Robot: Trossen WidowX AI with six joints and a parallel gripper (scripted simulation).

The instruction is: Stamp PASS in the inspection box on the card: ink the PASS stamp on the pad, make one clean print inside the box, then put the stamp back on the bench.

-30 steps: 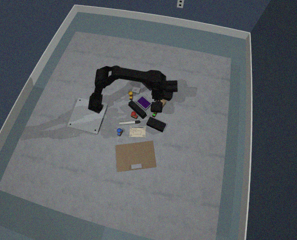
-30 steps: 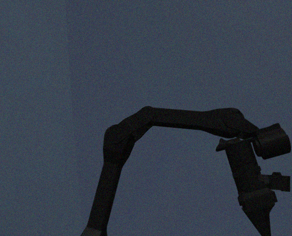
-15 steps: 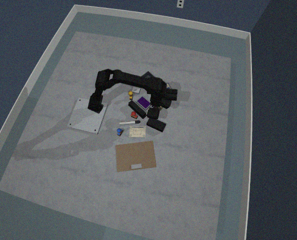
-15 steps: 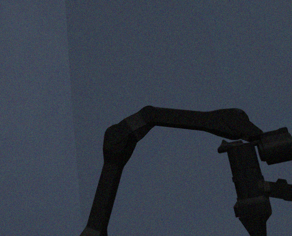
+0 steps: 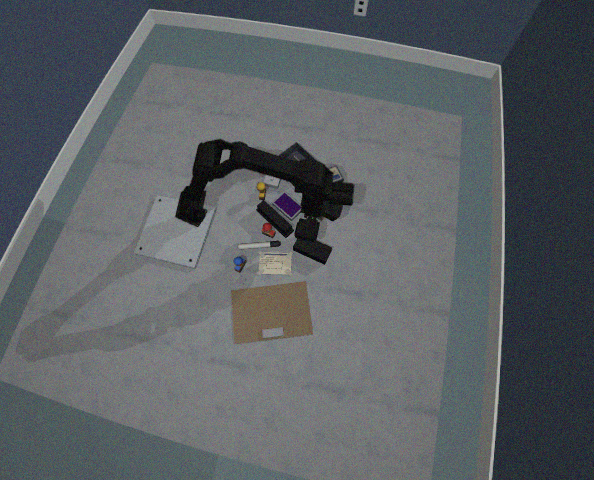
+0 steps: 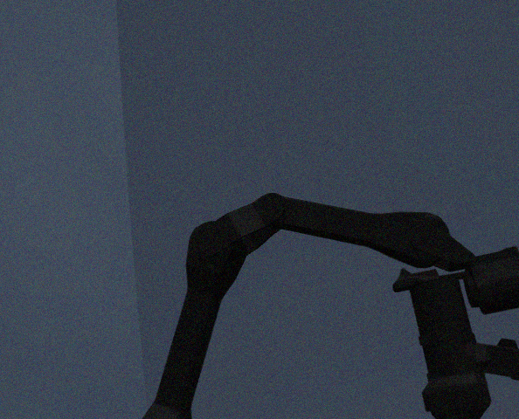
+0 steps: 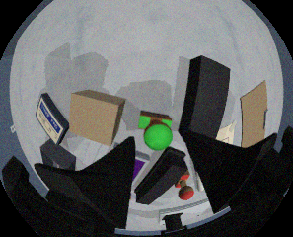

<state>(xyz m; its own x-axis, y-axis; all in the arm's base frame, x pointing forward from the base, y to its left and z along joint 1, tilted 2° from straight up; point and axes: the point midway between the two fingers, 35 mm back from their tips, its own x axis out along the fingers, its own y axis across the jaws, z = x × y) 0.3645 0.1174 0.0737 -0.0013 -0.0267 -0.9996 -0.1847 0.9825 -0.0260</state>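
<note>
Now: the green-knobbed stamp 40 mm below my gripper tip. Also, from my gripper tip: purple ink pad (100 mm behind, 40 mm to the left, 60 mm below); then tan box (80 mm to the left, 40 mm below); then black box (30 mm ahead, 70 mm to the right, 50 mm below).
</note>
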